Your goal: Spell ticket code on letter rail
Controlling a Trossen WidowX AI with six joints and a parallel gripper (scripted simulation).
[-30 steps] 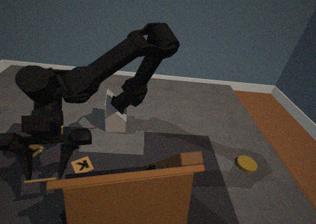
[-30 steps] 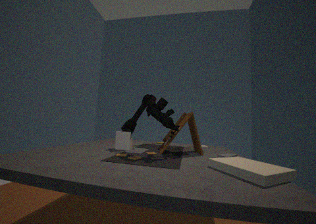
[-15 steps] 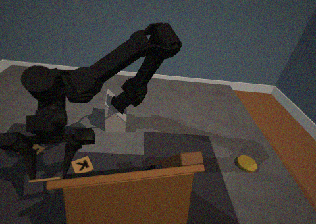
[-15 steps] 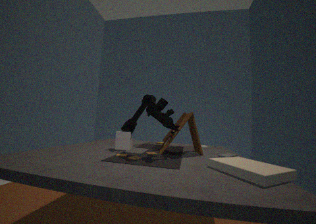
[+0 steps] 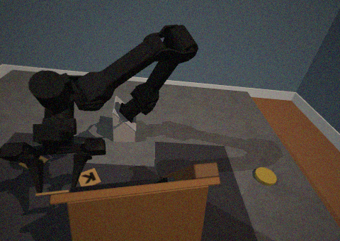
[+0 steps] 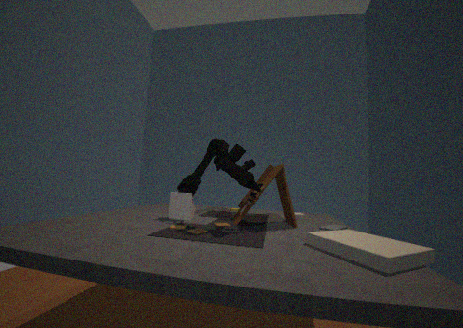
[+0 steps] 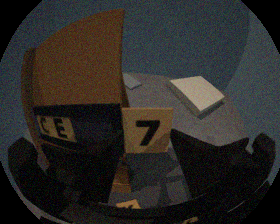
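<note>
Right now the ticket is 120 mm to the left of my gripper tip, 80 mm below it and 70 mm behind it. From my gripper tip the other things lie so: dark mat 190 mm behind, 160 mm below, 90 mm to the left; tile 320 mm behind, 160 mm below, 130 mm to the right; long white slab 330 mm ahead, 250 mm to the right, 140 mm below.
</note>
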